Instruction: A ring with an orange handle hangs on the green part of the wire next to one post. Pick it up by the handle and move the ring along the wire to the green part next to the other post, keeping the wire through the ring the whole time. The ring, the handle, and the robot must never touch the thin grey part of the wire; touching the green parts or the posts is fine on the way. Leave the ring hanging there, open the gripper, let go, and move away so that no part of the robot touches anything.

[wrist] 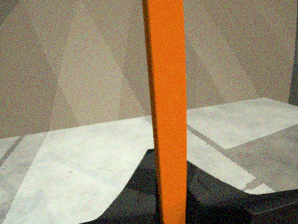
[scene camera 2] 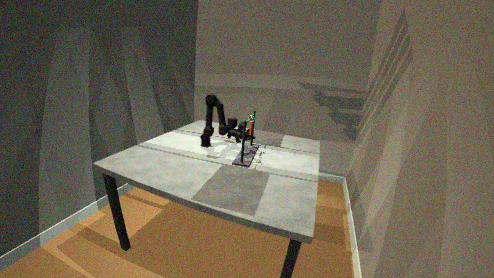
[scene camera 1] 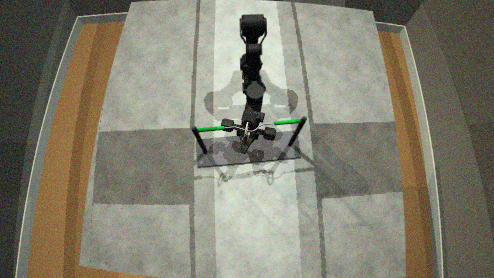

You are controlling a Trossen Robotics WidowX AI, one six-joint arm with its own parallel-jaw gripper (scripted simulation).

Labels:
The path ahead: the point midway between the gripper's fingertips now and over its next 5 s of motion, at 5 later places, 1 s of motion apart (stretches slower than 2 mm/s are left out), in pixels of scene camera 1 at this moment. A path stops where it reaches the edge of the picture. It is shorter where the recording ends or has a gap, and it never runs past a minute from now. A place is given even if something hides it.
The gripper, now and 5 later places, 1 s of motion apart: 243,153; 253,146; 260,140; 268,138; 276,138; 276,132

